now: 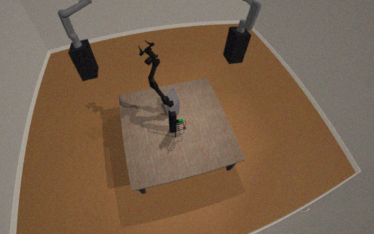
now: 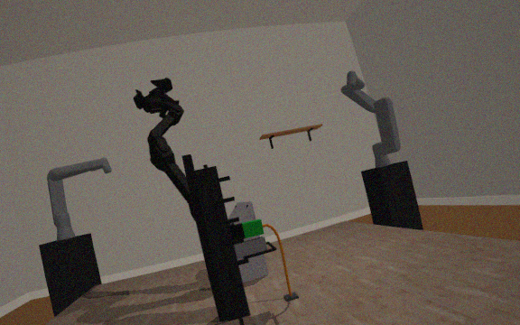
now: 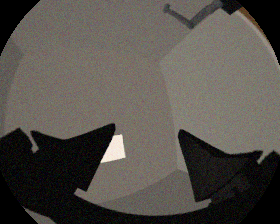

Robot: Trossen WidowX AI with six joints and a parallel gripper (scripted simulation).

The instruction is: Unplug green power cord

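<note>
My gripper tip is 590 mm short of the green plug, 260 mm to the right of it and 650 mm above it.
</note>
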